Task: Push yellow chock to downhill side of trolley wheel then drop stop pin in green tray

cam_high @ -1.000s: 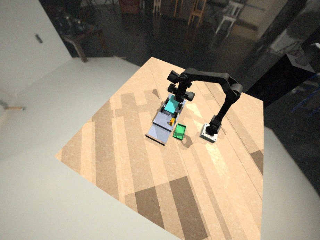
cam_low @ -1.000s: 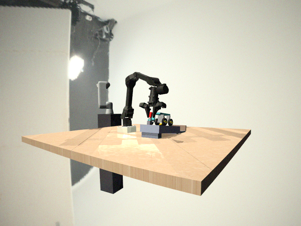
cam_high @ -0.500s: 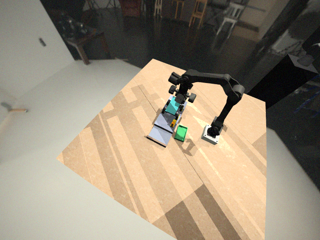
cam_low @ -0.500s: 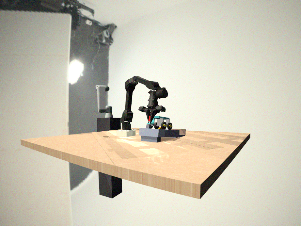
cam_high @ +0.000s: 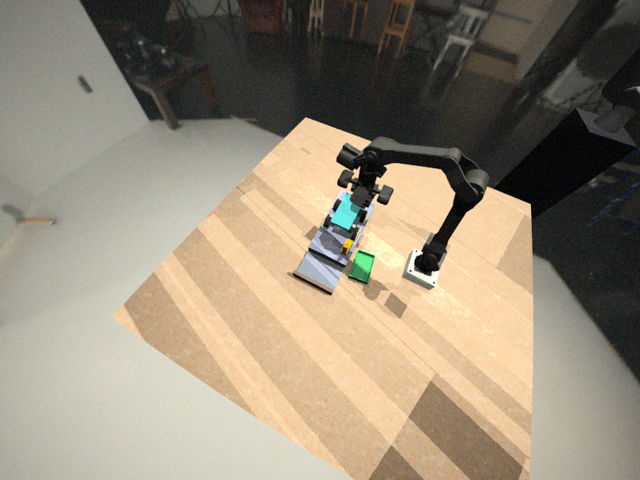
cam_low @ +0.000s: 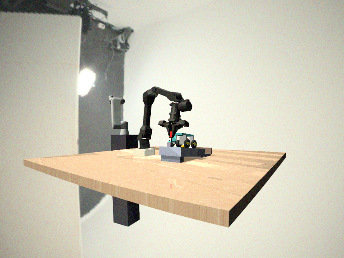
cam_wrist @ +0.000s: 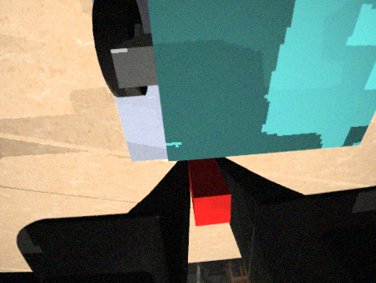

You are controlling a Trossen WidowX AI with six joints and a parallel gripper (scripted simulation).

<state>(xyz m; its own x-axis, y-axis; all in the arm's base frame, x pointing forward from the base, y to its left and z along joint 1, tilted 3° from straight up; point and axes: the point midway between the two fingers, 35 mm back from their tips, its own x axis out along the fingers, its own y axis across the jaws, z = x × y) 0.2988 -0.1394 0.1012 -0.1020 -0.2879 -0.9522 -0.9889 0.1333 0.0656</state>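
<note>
My gripper tip is now 80 mm past the green tray, 210 mm to the right of it and 140 mm above it. Round my gripper tip: yellow chock (190 mm to the left, 50 mm below); then trolley (30 mm ahead, 90 mm to the left, 20 mm below); then red-headed stop pin (right at my gripper tip).
</note>
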